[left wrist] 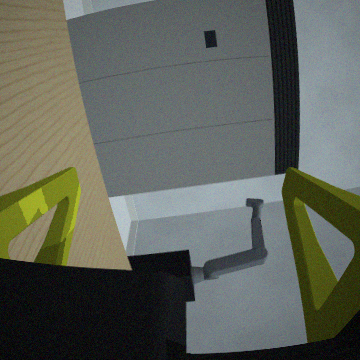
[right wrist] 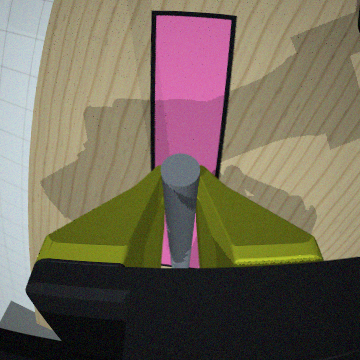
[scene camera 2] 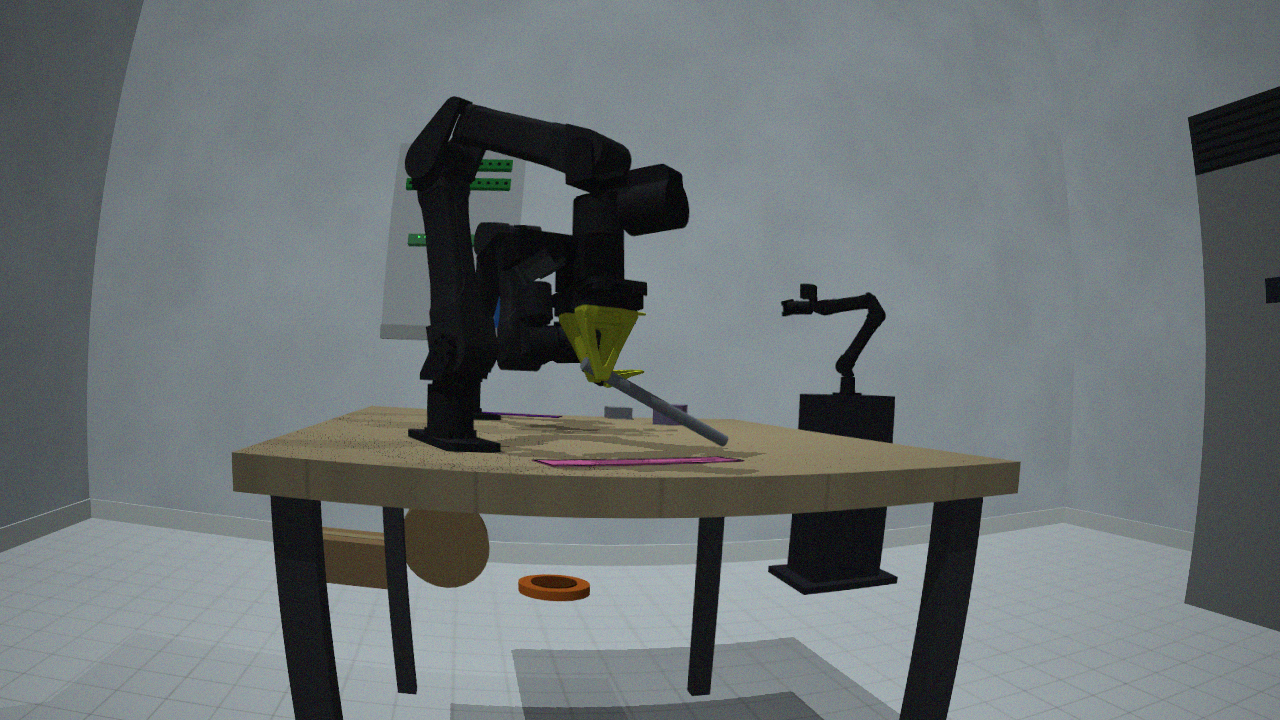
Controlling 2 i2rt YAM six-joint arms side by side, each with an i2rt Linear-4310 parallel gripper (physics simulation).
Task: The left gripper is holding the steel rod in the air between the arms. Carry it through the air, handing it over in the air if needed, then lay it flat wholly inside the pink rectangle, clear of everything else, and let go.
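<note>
The steel rod is in the air, steeply tilted, its free end slanting down to the right in the scene view, low over the table. My right gripper is shut on it near its upper end. The pink rectangle lies flat on the table; in the right wrist view it shows beyond and below the rod. How far the rod's low end is from the table is hard to tell. My left gripper is open and empty; in the scene view it is mostly hidden behind the right gripper.
A small grey block and a purple block stand toward the table's back. A thin purple marking lies at the back left. The left arm is close behind the right gripper in the scene view. The wooden table has its front edge near the pink rectangle.
</note>
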